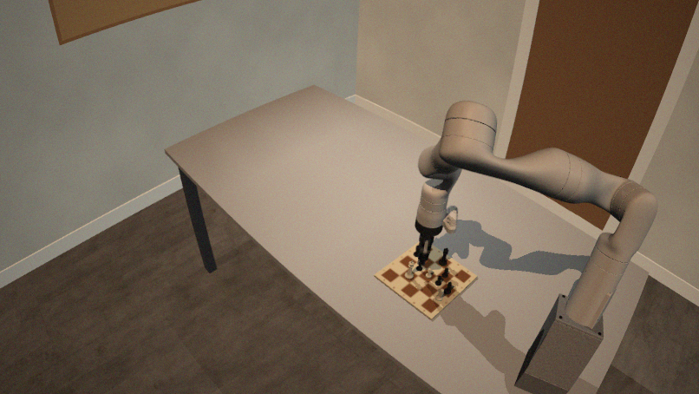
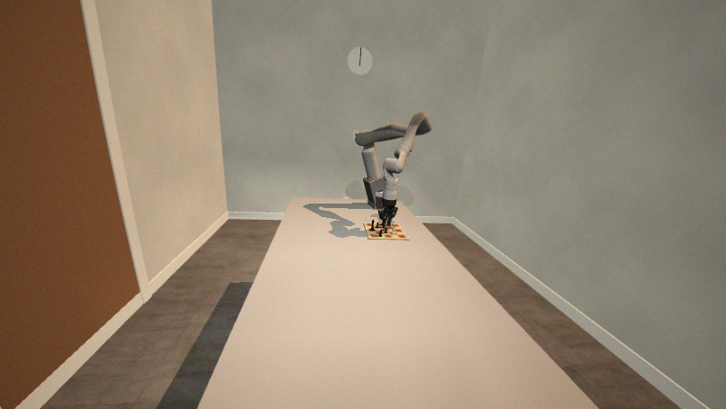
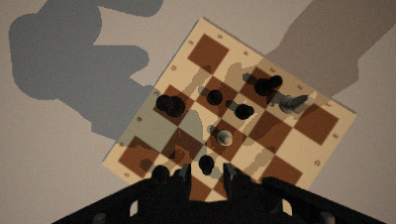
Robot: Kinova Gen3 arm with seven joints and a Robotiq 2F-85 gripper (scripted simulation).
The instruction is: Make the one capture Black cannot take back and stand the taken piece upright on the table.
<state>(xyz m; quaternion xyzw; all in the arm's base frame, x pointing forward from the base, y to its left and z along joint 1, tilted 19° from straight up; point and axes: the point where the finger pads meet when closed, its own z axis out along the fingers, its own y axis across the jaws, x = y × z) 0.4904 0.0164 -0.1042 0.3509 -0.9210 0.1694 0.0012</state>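
My hand is 4 cm past the white pawn and 4 cm above it. The rest, counted from my hand: small chessboard (6 cm below, 4 cm behind); then white piece (4 cm to the left, 3 cm below); then tall black piece (7 cm to the right, 3 cm below, 3 cm behind).
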